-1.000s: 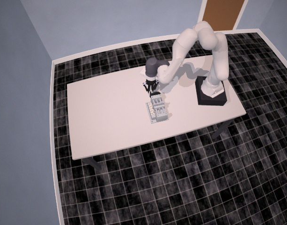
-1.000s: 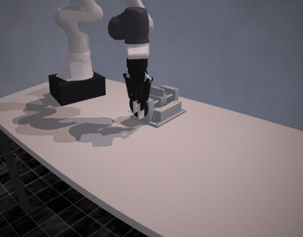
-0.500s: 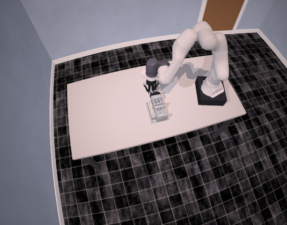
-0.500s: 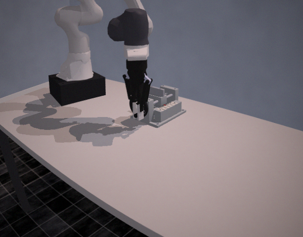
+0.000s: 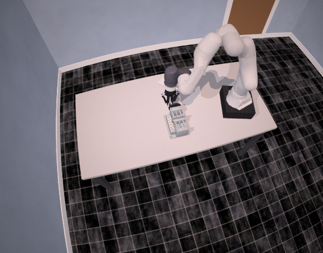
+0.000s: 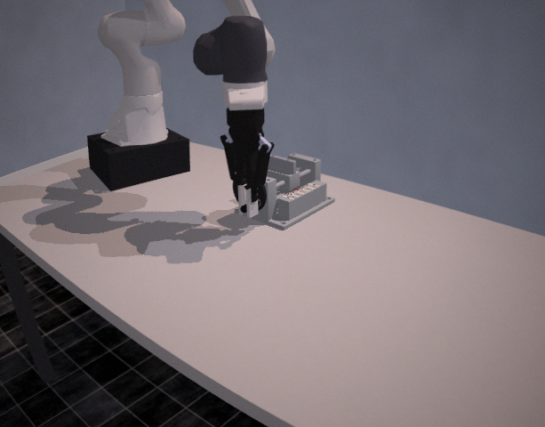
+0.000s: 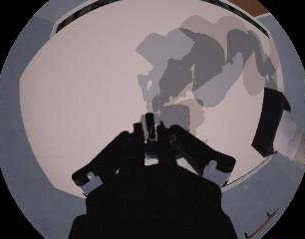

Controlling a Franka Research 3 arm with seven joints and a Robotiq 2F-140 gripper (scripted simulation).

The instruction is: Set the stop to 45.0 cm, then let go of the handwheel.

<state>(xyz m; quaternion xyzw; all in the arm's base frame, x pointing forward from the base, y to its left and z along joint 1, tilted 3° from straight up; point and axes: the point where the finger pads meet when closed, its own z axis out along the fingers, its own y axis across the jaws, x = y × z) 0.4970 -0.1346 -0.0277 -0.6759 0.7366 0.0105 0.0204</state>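
My hand is 10 mm past the black handwheel, 20 mm to the right of it and 10 mm above it. Round my hand: grey stop fixture: 10 mm behind, 140 mm to the left, 20 mm above.
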